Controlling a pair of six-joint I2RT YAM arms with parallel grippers.
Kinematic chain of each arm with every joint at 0, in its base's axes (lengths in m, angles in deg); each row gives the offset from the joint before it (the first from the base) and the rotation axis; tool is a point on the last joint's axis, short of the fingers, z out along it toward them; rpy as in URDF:
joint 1: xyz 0 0 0.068 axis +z
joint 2: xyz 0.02 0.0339 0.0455 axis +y
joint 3: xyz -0.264 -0.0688 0 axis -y
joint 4: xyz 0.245 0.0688 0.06 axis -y
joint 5: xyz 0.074 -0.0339 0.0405 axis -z
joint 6: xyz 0.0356 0 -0.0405 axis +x
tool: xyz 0 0 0 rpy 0 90 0
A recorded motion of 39 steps. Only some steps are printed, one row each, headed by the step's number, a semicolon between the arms.
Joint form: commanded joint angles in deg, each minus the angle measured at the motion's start. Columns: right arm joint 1, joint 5, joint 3, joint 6, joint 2, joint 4; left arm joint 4, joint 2, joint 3, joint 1, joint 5, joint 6.
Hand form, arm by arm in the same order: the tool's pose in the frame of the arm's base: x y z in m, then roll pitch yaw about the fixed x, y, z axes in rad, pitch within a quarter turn. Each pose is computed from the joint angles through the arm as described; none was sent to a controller.
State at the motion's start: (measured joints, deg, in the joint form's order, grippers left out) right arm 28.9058 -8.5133 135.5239 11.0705 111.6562 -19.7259; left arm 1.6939 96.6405 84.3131 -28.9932 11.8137 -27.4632
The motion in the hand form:
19: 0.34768 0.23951 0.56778 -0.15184 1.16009 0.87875; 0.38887 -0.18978 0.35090 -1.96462 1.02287 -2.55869
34: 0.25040 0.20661 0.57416 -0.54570 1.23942 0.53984; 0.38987 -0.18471 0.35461 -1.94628 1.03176 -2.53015
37: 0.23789 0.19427 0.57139 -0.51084 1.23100 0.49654; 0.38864 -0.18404 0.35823 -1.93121 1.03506 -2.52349
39: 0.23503 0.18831 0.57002 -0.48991 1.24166 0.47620; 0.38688 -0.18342 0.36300 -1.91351 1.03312 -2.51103
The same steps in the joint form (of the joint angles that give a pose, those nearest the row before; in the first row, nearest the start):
19: 3.62 -16.41 13.11 -3.33 6.63 15.18; 0.02 5.13 3.96 3.94 -0.04 0.50
34: 7.90 -17.18 -16.09 -13.19 -19.08 10.85; 0.24 4.79 4.09 4.60 -0.15 0.64
37: 7.91 -12.83 -21.79 -14.06 -23.71 12.13; 0.16 4.46 4.32 4.65 0.26 0.66
39: 7.55 -10.84 -23.29 -14.20 -25.18 11.57; -0.18 4.04 4.71 4.64 0.48 0.33

